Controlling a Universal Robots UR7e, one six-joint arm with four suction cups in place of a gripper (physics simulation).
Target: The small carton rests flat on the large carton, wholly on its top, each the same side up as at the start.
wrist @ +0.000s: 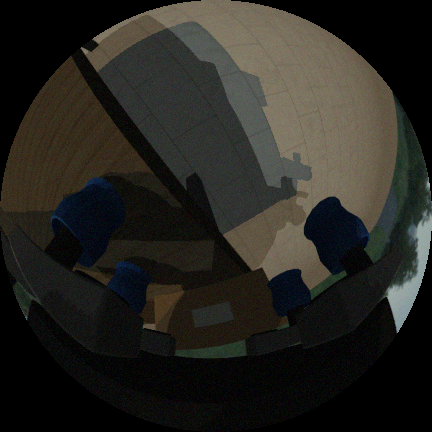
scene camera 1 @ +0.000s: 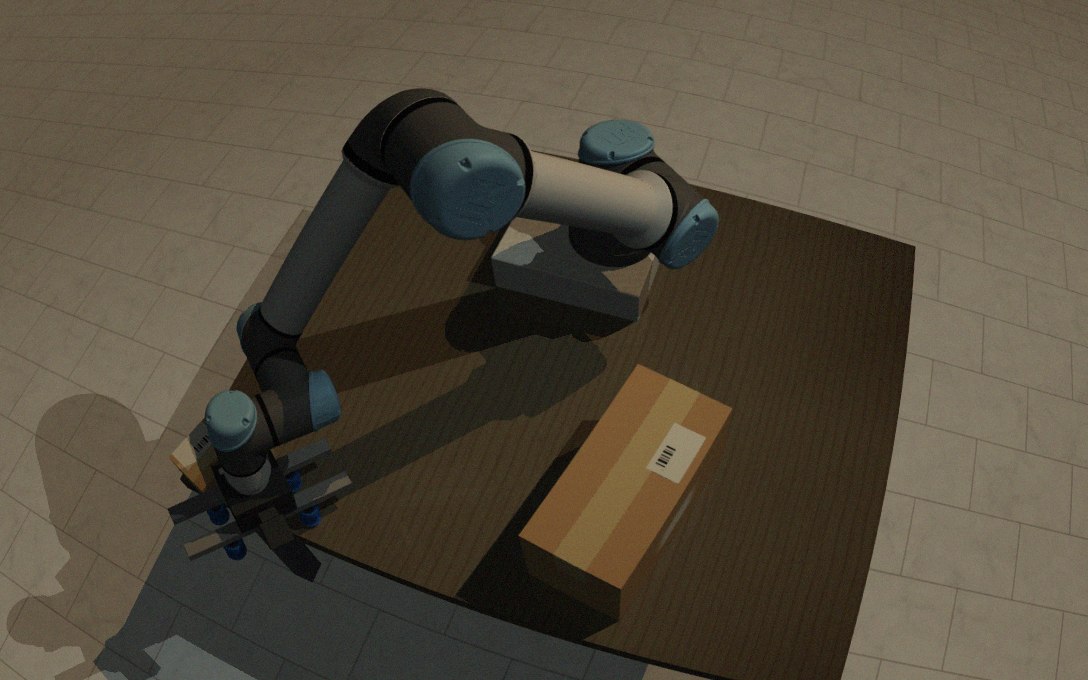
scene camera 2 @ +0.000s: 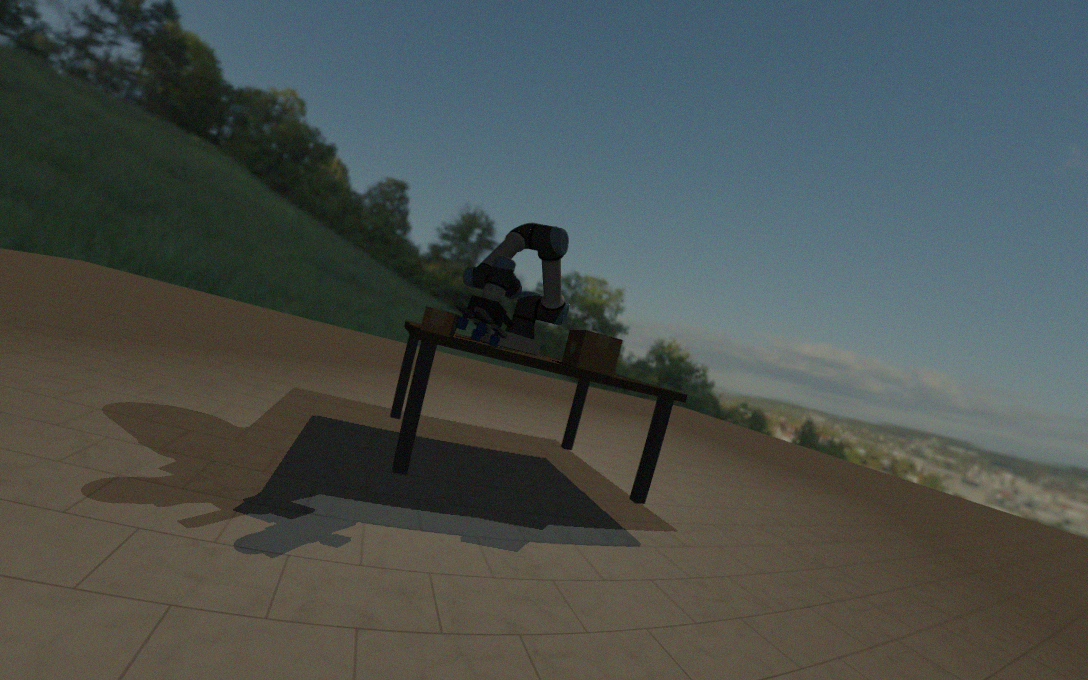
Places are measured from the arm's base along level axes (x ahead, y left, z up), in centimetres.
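Pixels of known places: end effector, tool point: (wrist: 214, 258) (scene camera 2: 477, 336); arm's base, origin of the base link: (scene camera 1: 612, 234) (scene camera 2: 519, 336).
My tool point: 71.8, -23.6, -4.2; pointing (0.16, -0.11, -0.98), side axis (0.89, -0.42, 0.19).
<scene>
For each thing: its top centre in the pictures, then the offset to it from my tool point, as dx, dy, dz.
- large brown carton, middle of its top: (scene camera 1: 631, 471) (scene camera 2: 594, 334) -29.1, +48.3, +12.6
- small carton, middle of its top: (wrist: 226, 343) (scene camera 1: 212, 442) (scene camera 2: 443, 311) -4.3, -13.0, +5.6
The large brown carton (scene camera 1: 625, 473) (scene camera 2: 592, 352) rests on the table, its tape and barcode label facing up in scene camera 1. The small carton (scene camera 1: 189, 459) (scene camera 2: 439, 321) (wrist: 250, 312) is on the table near its corner; the arm's wrist hides much of it in scene camera 1. Its labelled side shows behind the cups in the wrist view. My gripper (scene camera 1: 263, 514) (scene camera 2: 479, 330) (wrist: 212, 257), with four blue suction cups, is open and empty, low beside the small carton, over the table's edge. Whether a cup touches that carton cannot be told.
The brown table (scene camera 1: 802, 360) (scene camera 2: 641, 386) (wrist: 50, 125) carries both cartons and the arm. A pale block (scene camera 1: 561, 290) stands under the arm's base at the back. The arm reaches across the table's left part. Tiled floor (scene camera 1: 978, 481) (scene camera 2: 497, 601) (wrist: 320, 90) surrounds the table.
</scene>
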